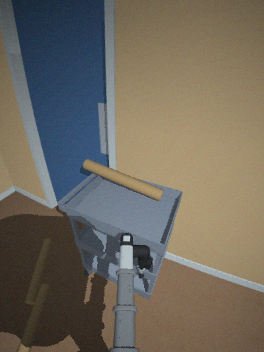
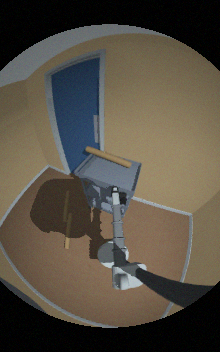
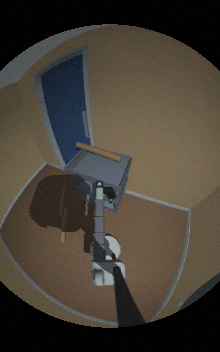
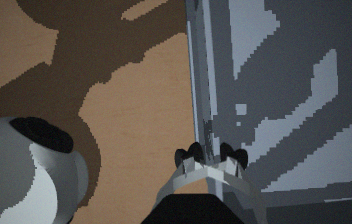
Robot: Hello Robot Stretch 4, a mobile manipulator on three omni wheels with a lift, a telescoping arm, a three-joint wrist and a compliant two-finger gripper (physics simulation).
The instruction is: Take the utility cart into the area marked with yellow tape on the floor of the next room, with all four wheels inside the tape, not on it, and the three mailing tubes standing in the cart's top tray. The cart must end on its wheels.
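Frame: origin at the robot's base, x ahead, y left, z up, level; centimetres.
Seen in the pictures: gripper, fingertip midpoint: point(image 1: 142, 273) point(image 3: 111, 200) point(image 4: 210, 154); robot's base at its link origin: point(image 2: 112, 253) point(image 3: 105, 248).
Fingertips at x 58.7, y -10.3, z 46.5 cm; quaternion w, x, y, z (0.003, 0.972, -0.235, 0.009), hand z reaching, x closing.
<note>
Pixels of each thing's top centre, then the offset from my fingertips to it. "pt": a spot on its surface instead.
- cardboard mailing tube at a spot on its surface: point(image 1: 123, 180) point(image 3: 97, 151) point(image 2: 108, 156) pt dx +44.7, dy +13.6, dz +40.1 cm
- second tube at a spot on its surface: point(image 1: 38, 270) point(image 2: 65, 206) pt dx +17.0, dy +88.9, dz -41.3 cm
- white frame at a spot on its surface: point(image 1: 111, 75) point(image 2: 101, 100) point(image 3: 87, 96) pt dx +61.9, dy +21.9, dz +103.7 cm
- blue surface at a spot on its surface: point(image 1: 65, 90) point(image 2: 74, 110) pt dx +90.6, dy +61.6, dz +92.5 cm
The grey utility cart point(image 1: 117, 207) point(image 2: 115, 172) point(image 3: 102, 167) point(image 4: 300, 172) stands upright close to the wall and the blue doorway. One cardboard mailing tube point(image 1: 123, 180) point(image 2: 107, 156) point(image 3: 98, 151) lies across its top tray, one end beyond the rim. A second tube point(image 1: 38, 270) point(image 2: 66, 205) point(image 3: 62, 200) and a third tube point(image 1: 34, 317) point(image 2: 68, 231) point(image 3: 63, 227) lie on the floor left of the cart, partly in shadow. My gripper point(image 4: 210, 154) point(image 1: 142, 274) is shut on the cart's near upright edge, below the top tray. The yellow tape does not show.
A white frame point(image 1: 111, 75) point(image 2: 102, 100) point(image 3: 86, 95) surrounds the blue surface point(image 1: 65, 90) point(image 2: 75, 110) point(image 3: 62, 110) behind the cart. The beige wall point(image 1: 200, 125) runs right from it, with a white baseboard point(image 1: 215, 274). My base point(image 3: 107, 272) stands on the brown floor.
</note>
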